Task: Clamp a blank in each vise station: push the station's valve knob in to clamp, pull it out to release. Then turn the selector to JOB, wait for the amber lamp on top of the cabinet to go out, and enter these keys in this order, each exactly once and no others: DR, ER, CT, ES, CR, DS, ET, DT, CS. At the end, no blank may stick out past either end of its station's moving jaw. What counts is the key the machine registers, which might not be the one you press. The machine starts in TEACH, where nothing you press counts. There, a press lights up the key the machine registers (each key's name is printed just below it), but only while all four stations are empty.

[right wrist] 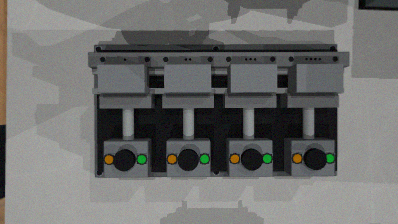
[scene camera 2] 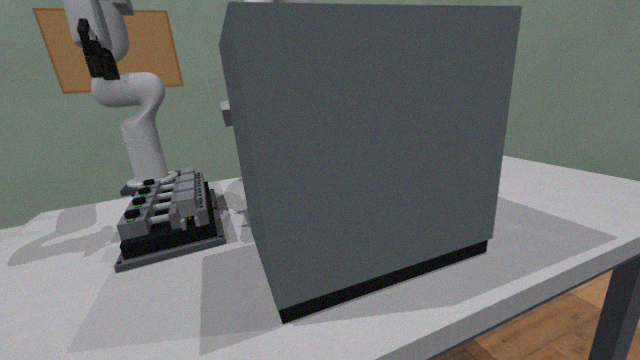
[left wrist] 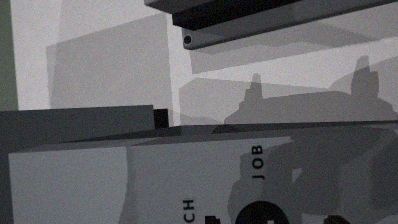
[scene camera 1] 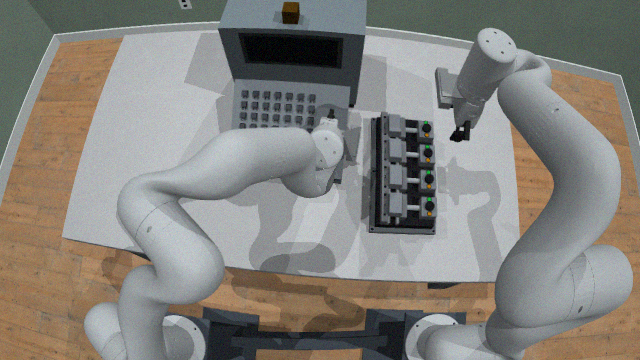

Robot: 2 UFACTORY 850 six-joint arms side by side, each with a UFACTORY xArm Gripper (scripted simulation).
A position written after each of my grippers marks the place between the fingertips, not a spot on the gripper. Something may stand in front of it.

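My right gripper [scene camera 2: 107, 78], also [scene camera 1: 453, 123]. Key panel [left wrist: 313, 165]. Moving jaw [right wrist: 127, 102]. Grey blank [right wrist: 111, 78]. Grey blank [right wrist: 178, 78]. Grey blank [right wrist: 241, 78]. Grey blank [right wrist: 302, 78].
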